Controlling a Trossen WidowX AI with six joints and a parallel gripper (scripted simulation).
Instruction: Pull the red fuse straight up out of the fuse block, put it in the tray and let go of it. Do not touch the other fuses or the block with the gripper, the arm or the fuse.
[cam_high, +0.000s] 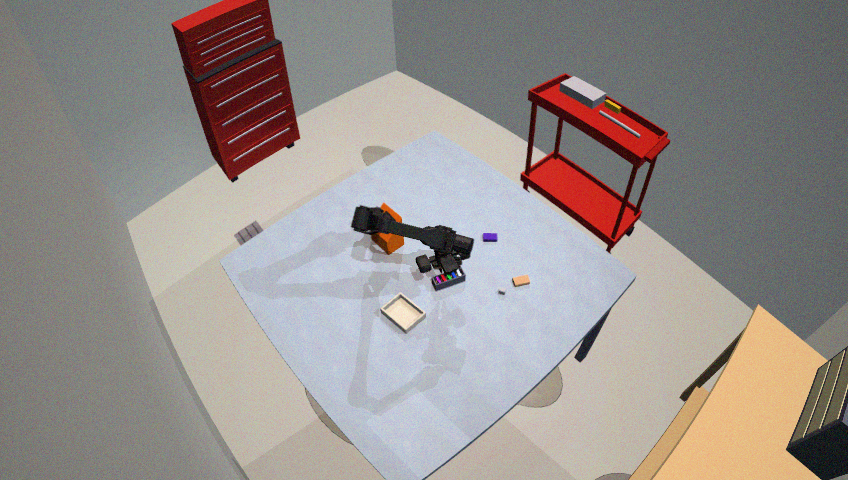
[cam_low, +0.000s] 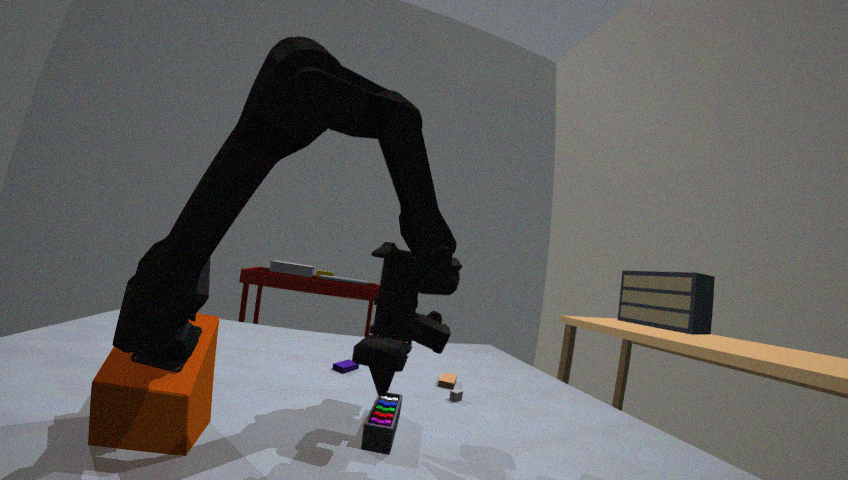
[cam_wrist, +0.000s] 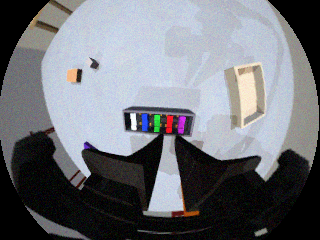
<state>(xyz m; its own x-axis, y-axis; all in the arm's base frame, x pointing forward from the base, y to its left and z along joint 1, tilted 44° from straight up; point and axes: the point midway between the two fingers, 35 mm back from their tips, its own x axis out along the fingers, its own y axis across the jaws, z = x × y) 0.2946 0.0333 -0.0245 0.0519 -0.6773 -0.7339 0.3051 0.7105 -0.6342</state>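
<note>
My gripper tip is now 50 mm above the red fuse. Also, from my gripper tip: purple block 290 mm to the left, 60 mm below, 50 mm behind; then small grey cube 180 mm ahead, 140 mm to the left, 60 mm below; then beige tray 200 mm to the right, 70 mm below, 20 mm ahead.
</note>
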